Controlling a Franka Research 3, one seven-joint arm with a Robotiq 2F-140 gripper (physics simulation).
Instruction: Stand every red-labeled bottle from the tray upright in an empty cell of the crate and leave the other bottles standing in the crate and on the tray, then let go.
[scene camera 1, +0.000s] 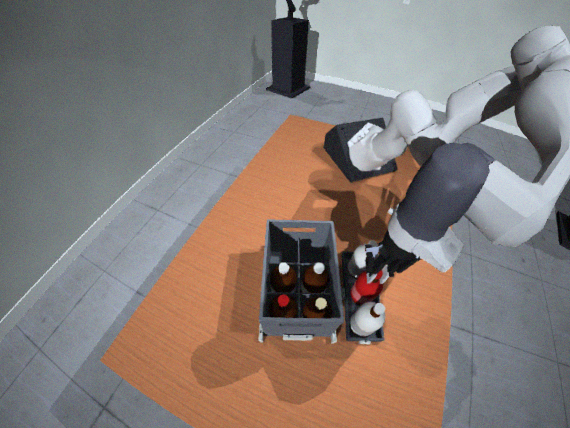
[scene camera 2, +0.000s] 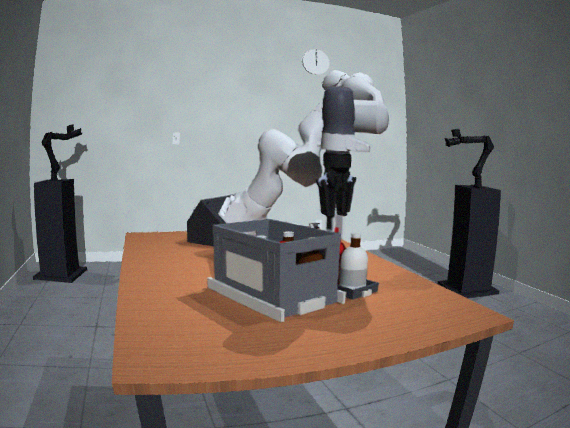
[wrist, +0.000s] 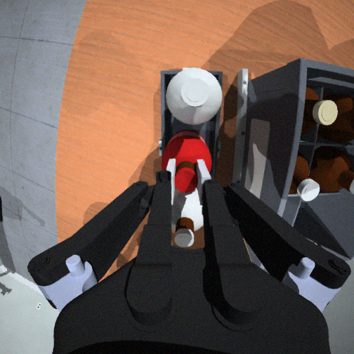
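My gripper shows in scene camera 1, in scene camera 2 and in the wrist view (185, 169). There's a white bottle too, and it shows in scene camera 1, in the wrist view and in scene camera 2 (354, 260). On the bottle, (wrist: 193, 96) and (scene camera 1: 380, 306) are the same spot. And on my gripper, (scene camera 1: 390, 265) and (scene camera 2: 339, 205) are the same spot.
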